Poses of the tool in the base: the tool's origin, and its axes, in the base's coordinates. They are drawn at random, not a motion.
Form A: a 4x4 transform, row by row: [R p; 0 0 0 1], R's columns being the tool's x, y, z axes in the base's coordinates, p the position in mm. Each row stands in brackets.
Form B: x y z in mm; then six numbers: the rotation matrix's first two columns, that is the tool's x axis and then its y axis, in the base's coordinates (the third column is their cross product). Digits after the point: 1 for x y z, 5 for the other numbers.
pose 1, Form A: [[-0.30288 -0.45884 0.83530 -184.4], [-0.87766 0.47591 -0.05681 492.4], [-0.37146 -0.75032 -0.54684 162.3], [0 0 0 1]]
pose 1, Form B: -184.4 492.4 162.3 -0.30288 -0.87766 -0.37146 -0.45884 0.47591 -0.75032
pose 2, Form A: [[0.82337 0.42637 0.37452 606.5], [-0.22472 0.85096 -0.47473 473.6], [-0.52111 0.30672 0.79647 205.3], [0 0 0 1]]
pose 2, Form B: 606.5 473.6 205.3 0.82337 -0.22472 -0.52111 0.42637 0.85096 0.30672
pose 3, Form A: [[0.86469 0.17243 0.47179 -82.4], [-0.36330 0.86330 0.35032 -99.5], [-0.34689 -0.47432 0.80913 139.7], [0 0 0 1]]
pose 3, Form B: -82.4 -99.5 139.7 0.86469 -0.36330 -0.34689 0.17243 0.86330 -0.47432
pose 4, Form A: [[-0.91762 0.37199 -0.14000 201.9], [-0.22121 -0.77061 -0.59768 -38.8], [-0.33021 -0.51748 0.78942 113.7], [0 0 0 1]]
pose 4, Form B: 201.9 -38.8 113.7 -0.91762 -0.22121 -0.33021 0.37199 -0.77061 -0.51748
